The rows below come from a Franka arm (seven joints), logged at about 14 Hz.
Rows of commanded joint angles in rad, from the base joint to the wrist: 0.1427, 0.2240, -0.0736, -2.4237, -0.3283, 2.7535, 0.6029; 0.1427, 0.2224, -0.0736, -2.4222, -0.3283, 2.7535, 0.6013; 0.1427, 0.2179, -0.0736, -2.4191, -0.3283, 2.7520, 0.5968; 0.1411, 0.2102, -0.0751, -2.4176, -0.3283, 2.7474, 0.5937; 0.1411, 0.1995, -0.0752, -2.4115, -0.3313, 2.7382, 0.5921; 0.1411, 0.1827, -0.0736, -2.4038, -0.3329, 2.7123, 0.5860; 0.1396, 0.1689, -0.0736, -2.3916, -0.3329, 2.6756, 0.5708; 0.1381, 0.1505, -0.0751, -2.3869, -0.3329, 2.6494, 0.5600; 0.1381, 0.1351, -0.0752, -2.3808, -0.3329, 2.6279, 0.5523; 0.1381, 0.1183, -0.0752, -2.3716, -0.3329, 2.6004, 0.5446; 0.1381, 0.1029, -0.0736, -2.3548, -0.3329, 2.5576, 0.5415; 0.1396, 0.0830, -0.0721, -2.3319, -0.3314, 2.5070, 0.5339; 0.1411, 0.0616, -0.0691, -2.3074, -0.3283, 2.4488, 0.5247; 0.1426, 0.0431, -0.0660, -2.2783, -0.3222, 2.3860, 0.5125; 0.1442, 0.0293, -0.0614, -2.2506, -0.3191, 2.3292, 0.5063; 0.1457, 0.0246, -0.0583, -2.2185, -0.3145, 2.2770, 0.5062
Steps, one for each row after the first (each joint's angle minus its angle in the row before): 0.0000, -0.0016, 0.0000, 0.0015, 0.0000, 0.0000, -0.0016; 0.0000, -0.0045, 0.0000, 0.0031, 0.0000, -0.0015, -0.0045; -0.0016, -0.0077, -0.0015, 0.0015, 0.0000, -0.0046, -0.0031; 0.0000, -0.0107, -0.0001, 0.0061, -0.0030, -0.0092, -0.0016; 0.0000, -0.0168, 0.0016, 0.0077, -0.0016, -0.0259, -0.0061; -0.0015, -0.0138, 0.0000, 0.0122, 0.0000, -0.0367, -0.0152; -0.0015, -0.0184, -0.0015, 0.0047, 0.0000, -0.0262, -0.0108; 0.0000, -0.0154, -0.0001, 0.0061, 0.0000, -0.0215, -0.0077; 0.0000, -0.0168, 0.0000, 0.0092, 0.0000, -0.0275, -0.0077; 0.0000, -0.0154, 0.0016, 0.0168, 0.0000, -0.0428, -0.0031; 0.0015, -0.0199, 0.0015, 0.0229, 0.0015, -0.0506, -0.0076; 0.0015, -0.0214, 0.0030, 0.0245, 0.0031, -0.0582, -0.0092; 0.0015, -0.0185, 0.0031, 0.0291, 0.0061, -0.0628, -0.0122; 0.0016, -0.0138, 0.0046, 0.0277, 0.0031, -0.0568, -0.0062; 0.0015, -0.0047, 0.0031, 0.0321, 0.0046, -0.0522, -0.0001
